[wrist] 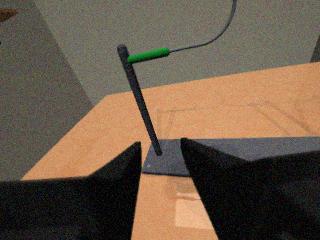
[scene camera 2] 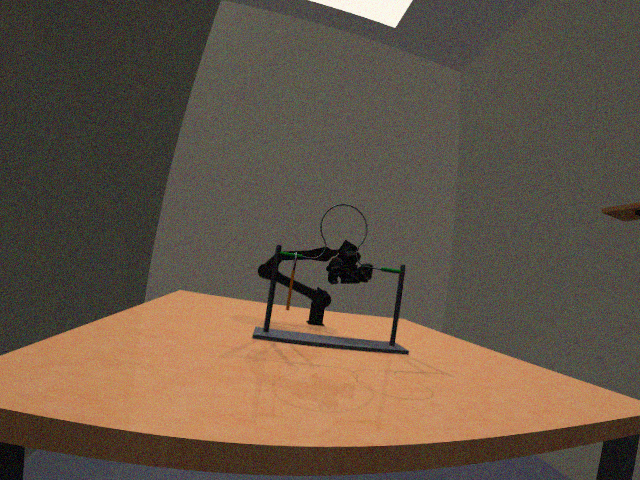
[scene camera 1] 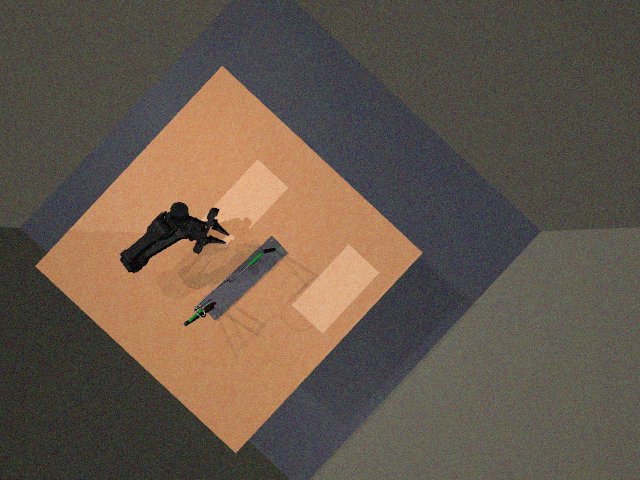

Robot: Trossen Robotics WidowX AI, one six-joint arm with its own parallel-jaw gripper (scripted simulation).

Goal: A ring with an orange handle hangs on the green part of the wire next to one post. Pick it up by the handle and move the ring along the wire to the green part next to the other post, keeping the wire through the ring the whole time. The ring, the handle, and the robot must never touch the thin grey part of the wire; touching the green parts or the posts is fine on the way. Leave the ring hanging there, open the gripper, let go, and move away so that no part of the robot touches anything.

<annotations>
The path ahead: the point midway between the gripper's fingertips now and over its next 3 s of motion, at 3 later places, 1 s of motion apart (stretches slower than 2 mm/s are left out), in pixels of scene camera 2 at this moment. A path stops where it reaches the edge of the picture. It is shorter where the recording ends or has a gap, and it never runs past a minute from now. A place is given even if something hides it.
My gripper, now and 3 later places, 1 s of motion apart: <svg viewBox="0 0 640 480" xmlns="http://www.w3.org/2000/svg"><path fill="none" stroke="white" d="M363 281L363 307L325 321L286 312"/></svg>
</annotations>
